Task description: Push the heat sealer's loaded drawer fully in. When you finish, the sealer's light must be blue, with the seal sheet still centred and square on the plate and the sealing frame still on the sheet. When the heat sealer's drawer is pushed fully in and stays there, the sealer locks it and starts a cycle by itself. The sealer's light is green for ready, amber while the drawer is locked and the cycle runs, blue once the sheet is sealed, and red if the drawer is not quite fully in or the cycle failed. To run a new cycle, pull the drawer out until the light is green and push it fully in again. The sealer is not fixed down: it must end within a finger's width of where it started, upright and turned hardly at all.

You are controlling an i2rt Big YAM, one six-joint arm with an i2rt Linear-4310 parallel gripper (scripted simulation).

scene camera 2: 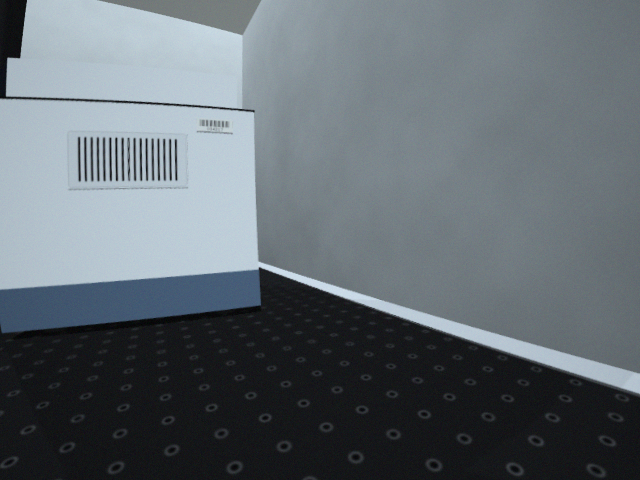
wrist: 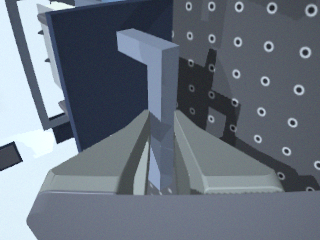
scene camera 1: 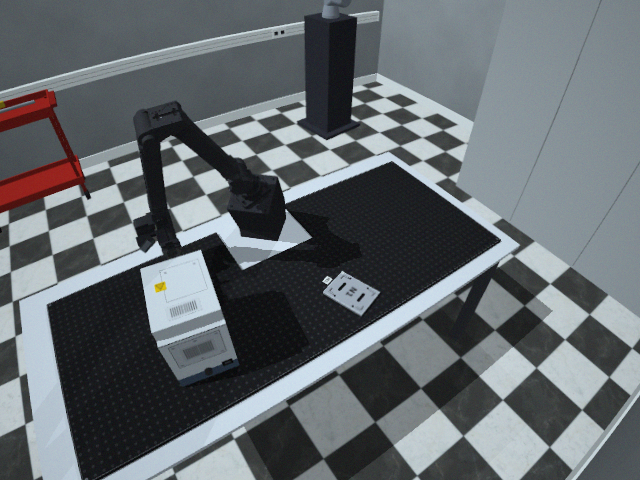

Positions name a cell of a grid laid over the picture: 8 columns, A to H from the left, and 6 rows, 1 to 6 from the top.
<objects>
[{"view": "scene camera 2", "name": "white heat sealer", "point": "B3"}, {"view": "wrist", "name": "gripper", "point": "E3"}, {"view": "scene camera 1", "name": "white heat sealer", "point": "C5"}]
</objects>
